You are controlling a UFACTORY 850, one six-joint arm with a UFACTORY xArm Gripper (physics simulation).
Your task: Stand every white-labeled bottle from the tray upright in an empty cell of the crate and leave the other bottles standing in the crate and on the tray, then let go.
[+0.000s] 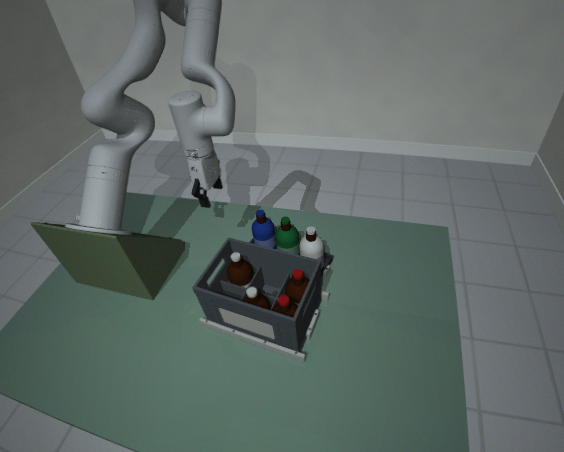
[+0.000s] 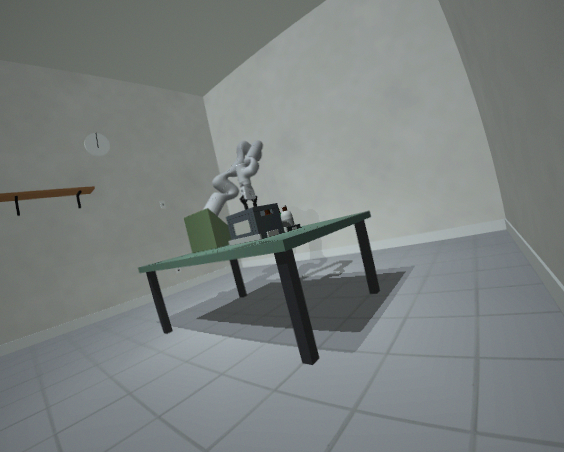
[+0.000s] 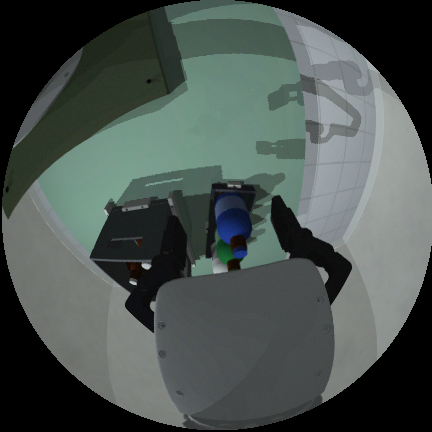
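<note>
A white bottle (image 1: 311, 247) (image 2: 287, 217) (image 3: 217, 264) with a white cap stands on the tray (image 1: 328, 260) (image 3: 209, 236), beside a green bottle (image 1: 287, 239) (image 3: 225, 251) and a blue bottle (image 1: 263, 231) (image 3: 233, 225). The grey crate (image 1: 290, 332) (image 2: 257, 225) (image 3: 120, 245) holds two white-capped brown bottles and two red-capped brown bottles. Its back middle cell is empty; its front left cell is mostly hidden by the wall, with no bottle neck showing there. My gripper (image 1: 212, 195) (image 2: 251, 206) (image 3: 225, 216) is open and empty, tilted, above and behind the blue-bottle end of the tray.
A green block (image 1: 120, 265) (image 2: 200, 231) (image 3: 115, 90) carries the arm's base to the left of the crate. Pale rails (image 1: 252, 341) run low along the crate's outside. The tray is close behind the crate's back wall. The green table (image 1: 390, 350) (image 2: 330, 227) carries everything.
</note>
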